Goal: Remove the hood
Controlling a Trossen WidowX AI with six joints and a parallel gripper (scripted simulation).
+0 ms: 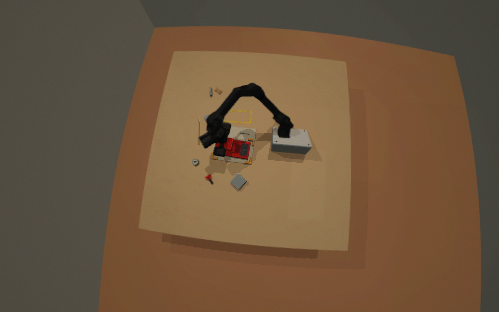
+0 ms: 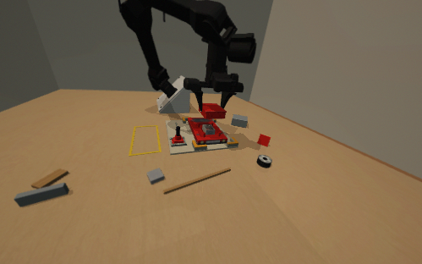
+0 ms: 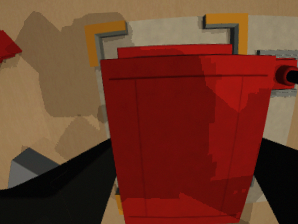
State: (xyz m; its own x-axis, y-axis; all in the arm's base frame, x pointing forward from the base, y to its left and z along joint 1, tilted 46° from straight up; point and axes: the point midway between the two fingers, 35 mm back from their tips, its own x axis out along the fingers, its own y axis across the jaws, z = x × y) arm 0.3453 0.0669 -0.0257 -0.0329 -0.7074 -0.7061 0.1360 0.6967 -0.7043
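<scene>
The grey engine block lies 80 mm below my gripper tip. From my gripper tip the other things lie so: black wheel (190 mm ahead, 100 mm to the left, 90 mm below); red hood (10 mm above); thin wooden rod (190 mm ahead, 100 mm to the right, 100 mm below).
</scene>
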